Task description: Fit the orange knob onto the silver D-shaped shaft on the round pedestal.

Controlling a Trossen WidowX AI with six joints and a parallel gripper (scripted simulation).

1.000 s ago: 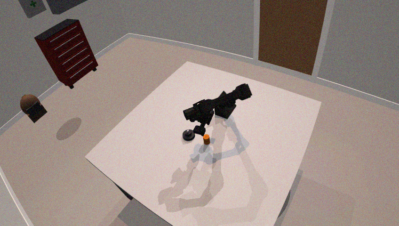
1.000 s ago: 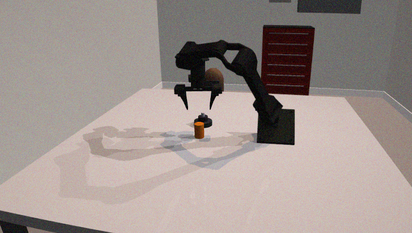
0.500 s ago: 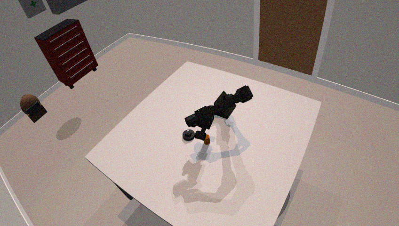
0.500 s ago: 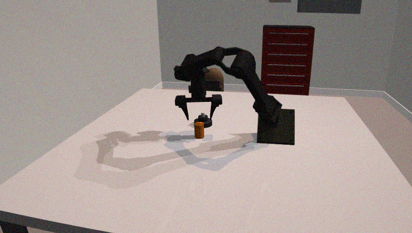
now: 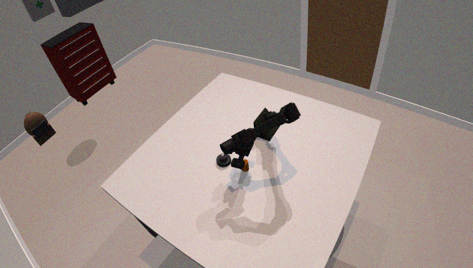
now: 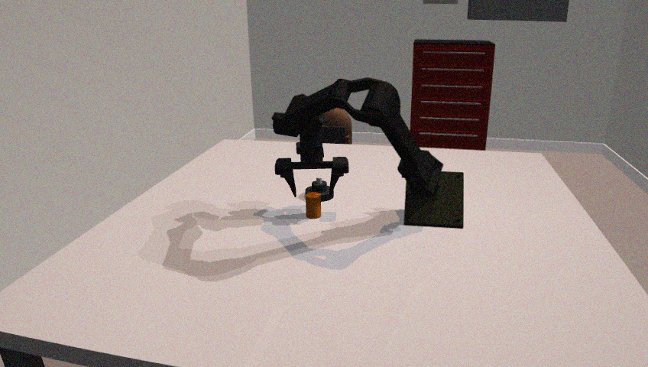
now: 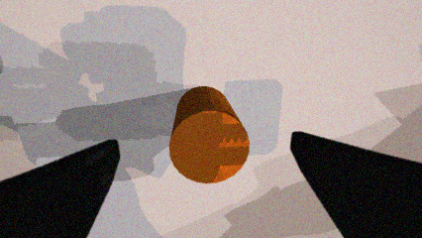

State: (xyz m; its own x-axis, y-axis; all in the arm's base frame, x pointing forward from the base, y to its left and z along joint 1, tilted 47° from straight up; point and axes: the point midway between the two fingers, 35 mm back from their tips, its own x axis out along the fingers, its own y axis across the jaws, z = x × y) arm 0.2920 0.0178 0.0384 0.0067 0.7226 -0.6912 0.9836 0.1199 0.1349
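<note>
Now: gripper tip 1 cm above the orange knob. From my gripper tip the other things lie so: round black pedestal (13 cm to the right, 3 cm below, 1 cm ahead).
</note>
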